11 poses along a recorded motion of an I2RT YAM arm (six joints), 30 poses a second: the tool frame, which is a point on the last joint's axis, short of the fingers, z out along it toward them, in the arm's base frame.
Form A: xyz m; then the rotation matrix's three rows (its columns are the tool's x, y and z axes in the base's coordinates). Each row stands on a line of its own.
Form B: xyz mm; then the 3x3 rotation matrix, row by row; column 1 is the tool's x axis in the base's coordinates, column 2 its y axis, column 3 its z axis. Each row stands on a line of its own. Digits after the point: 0 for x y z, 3 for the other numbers.
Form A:
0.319 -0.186 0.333
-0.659 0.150 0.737
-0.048 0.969 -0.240
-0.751 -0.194 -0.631
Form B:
319 -186 333
-0.659 0.150 0.737
-0.048 0.969 -0.240
-0.751 -0.194 -0.631

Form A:
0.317 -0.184 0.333
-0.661 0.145 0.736
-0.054 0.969 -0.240
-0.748 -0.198 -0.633
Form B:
317 -184 333
-0.661 0.145 0.736
-0.054 0.969 -0.240
-0.748 -0.198 -0.633

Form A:
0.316 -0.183 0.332
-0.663 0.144 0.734
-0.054 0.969 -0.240
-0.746 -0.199 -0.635
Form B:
316 -183 332
-0.663 0.144 0.734
-0.054 0.969 -0.240
-0.746 -0.199 -0.635

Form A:
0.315 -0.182 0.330
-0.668 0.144 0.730
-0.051 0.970 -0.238
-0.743 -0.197 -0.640
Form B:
315 -182 330
-0.668 0.144 0.730
-0.051 0.970 -0.238
-0.743 -0.197 -0.640

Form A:
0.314 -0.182 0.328
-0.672 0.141 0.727
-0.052 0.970 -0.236
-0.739 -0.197 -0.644
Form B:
314 -182 328
-0.672 0.141 0.727
-0.052 0.970 -0.236
-0.739 -0.197 -0.644

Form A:
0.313 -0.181 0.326
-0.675 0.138 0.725
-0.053 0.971 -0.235
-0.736 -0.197 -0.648
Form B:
313 -181 326
-0.675 0.138 0.725
-0.053 0.971 -0.235
-0.736 -0.197 -0.648

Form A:
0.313 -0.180 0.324
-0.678 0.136 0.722
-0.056 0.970 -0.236
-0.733 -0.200 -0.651
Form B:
313 -180 324
-0.678 0.136 0.722
-0.056 0.970 -0.236
-0.733 -0.200 -0.651

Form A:
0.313 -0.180 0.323
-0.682 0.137 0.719
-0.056 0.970 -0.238
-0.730 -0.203 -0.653
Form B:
313 -180 323
-0.682 0.137 0.719
-0.056 0.970 -0.238
-0.730 -0.203 -0.653

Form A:
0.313 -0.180 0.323
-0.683 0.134 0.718
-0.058 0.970 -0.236
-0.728 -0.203 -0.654
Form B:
313 -180 323
-0.683 0.134 0.718
-0.058 0.970 -0.236
-0.728 -0.203 -0.654

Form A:
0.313 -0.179 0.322
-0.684 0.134 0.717
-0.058 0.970 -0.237
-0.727 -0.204 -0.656
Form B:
313 -179 322
-0.684 0.134 0.717
-0.058 0.970 -0.237
-0.727 -0.204 -0.656

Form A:
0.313 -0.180 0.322
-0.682 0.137 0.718
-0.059 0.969 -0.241
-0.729 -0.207 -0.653
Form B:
313 -180 322
-0.682 0.137 0.718
-0.059 0.969 -0.241
-0.729 -0.207 -0.653

